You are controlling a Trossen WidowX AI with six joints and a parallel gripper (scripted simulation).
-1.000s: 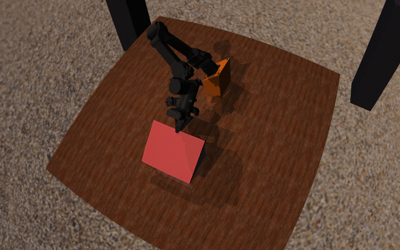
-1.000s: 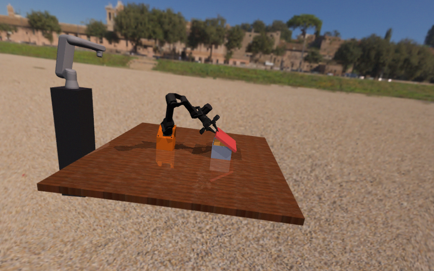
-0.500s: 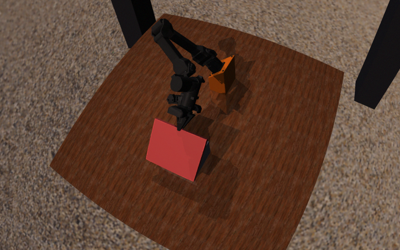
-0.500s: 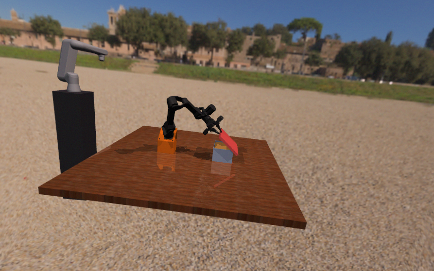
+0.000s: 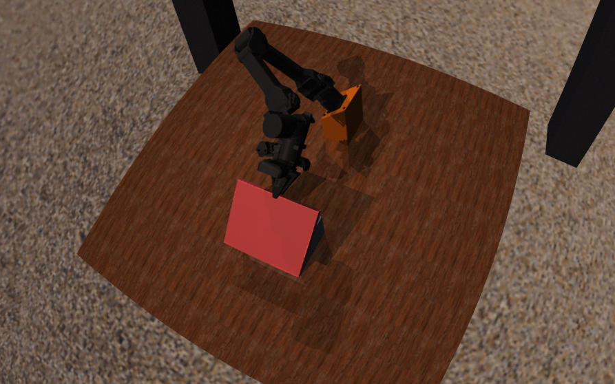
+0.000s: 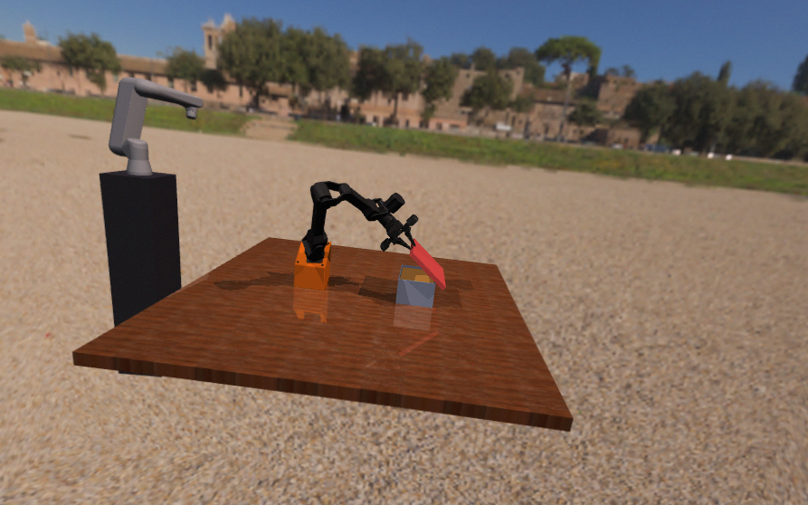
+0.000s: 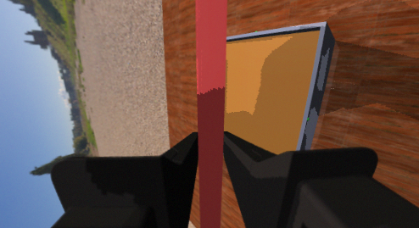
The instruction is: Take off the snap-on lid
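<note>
The red lid lies 7 cm ahead of my gripper tip and 5 cm below it. The rest, counted from my gripper tip: storage box: 3 cm ahead, 16 cm below.
</note>
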